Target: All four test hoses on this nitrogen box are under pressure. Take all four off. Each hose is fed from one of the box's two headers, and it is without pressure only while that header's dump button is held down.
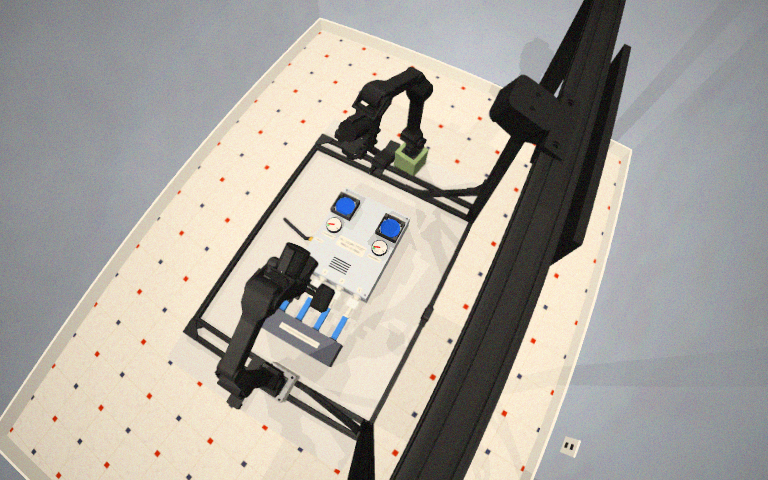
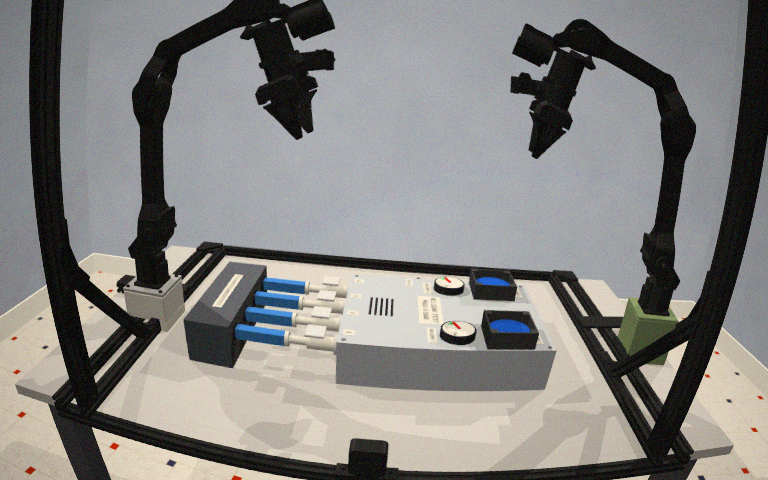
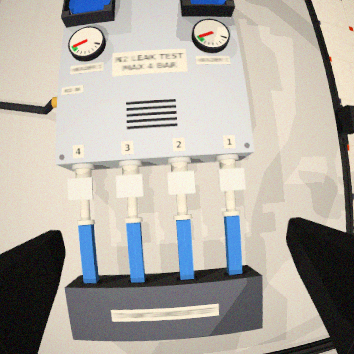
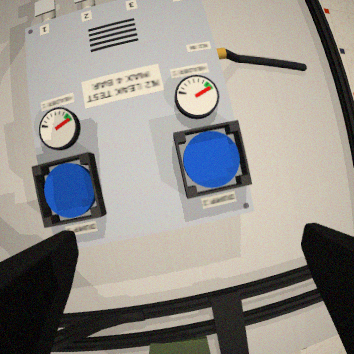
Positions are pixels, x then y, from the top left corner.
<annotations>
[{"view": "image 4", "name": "my right gripper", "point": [192, 241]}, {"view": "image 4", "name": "grey nitrogen box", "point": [126, 82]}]
</annotations>
